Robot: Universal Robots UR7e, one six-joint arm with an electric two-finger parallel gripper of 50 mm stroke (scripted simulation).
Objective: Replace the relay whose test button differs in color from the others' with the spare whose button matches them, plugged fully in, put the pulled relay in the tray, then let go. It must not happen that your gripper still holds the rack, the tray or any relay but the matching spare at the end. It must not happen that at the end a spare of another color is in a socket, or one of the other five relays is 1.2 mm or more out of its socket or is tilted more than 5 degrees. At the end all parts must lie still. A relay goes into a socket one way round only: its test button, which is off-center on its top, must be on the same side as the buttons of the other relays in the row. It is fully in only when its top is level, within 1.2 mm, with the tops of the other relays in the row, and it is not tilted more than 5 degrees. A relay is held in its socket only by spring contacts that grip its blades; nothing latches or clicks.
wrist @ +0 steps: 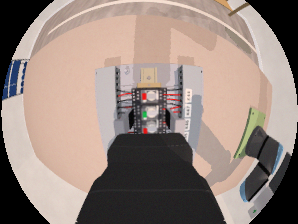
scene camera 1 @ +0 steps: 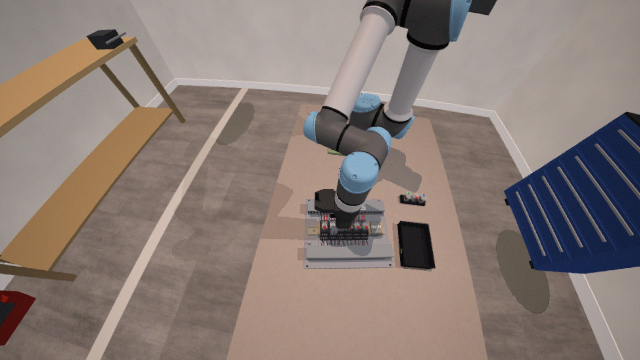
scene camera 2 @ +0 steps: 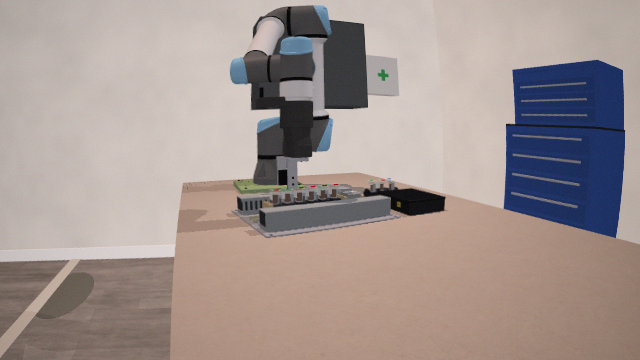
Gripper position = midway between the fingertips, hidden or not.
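Scene camera 1: a black tray (scene camera 1: 415,240) is visible. Scene camera 2 shows the black tray (scene camera 2: 415,202) and the gripper (scene camera 2: 287,186). The wrist view contains the gripper (wrist: 149,115) and a grey panel (wrist: 167,74). The wrist view does not show the black tray, hidden by the gripper.
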